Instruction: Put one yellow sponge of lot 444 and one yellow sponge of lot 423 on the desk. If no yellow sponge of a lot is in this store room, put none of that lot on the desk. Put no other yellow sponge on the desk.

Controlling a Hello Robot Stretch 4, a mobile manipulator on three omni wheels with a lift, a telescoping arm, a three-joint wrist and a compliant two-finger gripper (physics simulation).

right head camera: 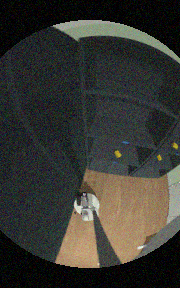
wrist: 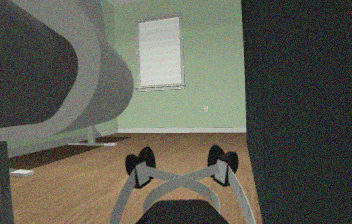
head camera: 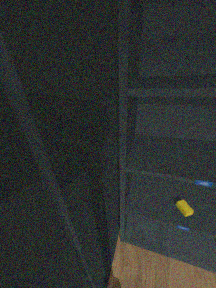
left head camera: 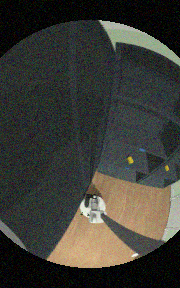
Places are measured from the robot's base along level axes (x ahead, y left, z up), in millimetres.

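Pixels of known places: gripper, fingertip midpoint: (right head camera: 77, 214) (wrist: 181, 158) (left head camera: 84, 215).
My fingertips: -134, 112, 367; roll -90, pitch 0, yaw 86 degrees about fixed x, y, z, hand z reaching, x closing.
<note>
For each thing: its top centre in the pictures, then the offset to it from my fingertips, as dx, dy, dz. "*": a spot on its surface instead.
- dark shelf unit, surface spot: (head camera: 123, 125) (right head camera: 84, 109) * +851, -190, +879
- second yellow sponge, top centre: (right head camera: 159, 156) (left head camera: 167, 167) +605, -1555, +184
- third yellow sponge, top centre: (right head camera: 175, 144) +534, -1517, +642
- tall dark unit, surface spot: (head camera: 55, 175) * +438, +8, +959
A yellow sponge (head camera: 185, 208) (left head camera: 130, 160) (right head camera: 118, 154) lies on a low shelf of the dark shelf unit (head camera: 123, 125) (right head camera: 84, 110), between two small blue labels. A second yellow sponge (left head camera: 167, 168) (right head camera: 159, 157) lies farther right, and a third yellow sponge (right head camera: 175, 146) shows at the right edge of the right head view. No lot number is readable. My gripper (wrist: 181, 158) is open and empty, its fingertips wide apart above the floor, far from the sponges. The desk's white feet (wrist: 22, 173) (right head camera: 141, 247) show; its top cannot be made out clearly.
A tall dark unit (head camera: 55, 175) (left head camera: 40, 125) (right head camera: 40, 150) stands very close on the left; a dark panel (wrist: 300, 110) fills the right of the wrist view. Blue labels (head camera: 204, 183) mark shelf edges. A green wall (wrist: 215, 60) with a window (wrist: 160, 52) stands beyond the wooden floor.
</note>
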